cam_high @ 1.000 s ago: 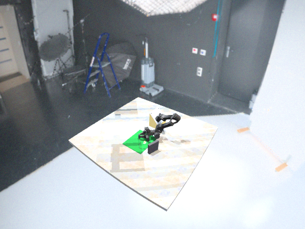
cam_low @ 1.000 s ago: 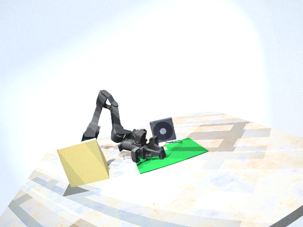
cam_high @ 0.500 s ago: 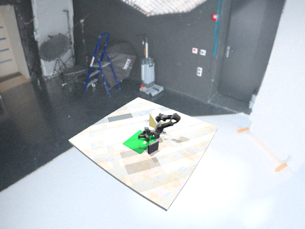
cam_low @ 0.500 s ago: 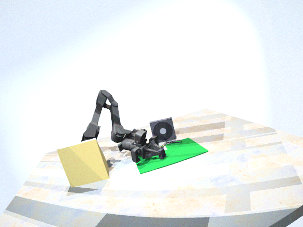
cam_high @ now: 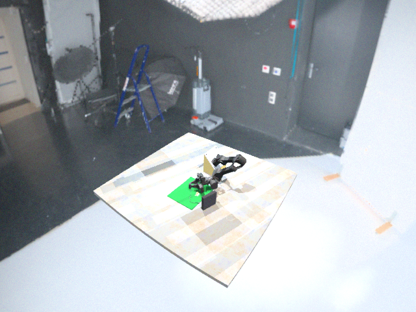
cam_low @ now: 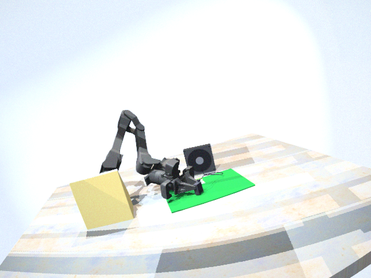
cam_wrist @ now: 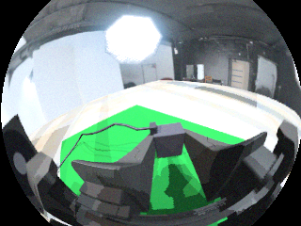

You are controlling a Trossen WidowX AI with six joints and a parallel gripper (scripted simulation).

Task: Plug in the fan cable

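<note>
My gripper tip is 1 cm above the dark fan plug. Also, from my gripper tip: black fan (9 cm ahead, 22 cm to the left, 2 cm above); green board (3 cm ahead, 4 cm to the left, 5 cm below).
</note>
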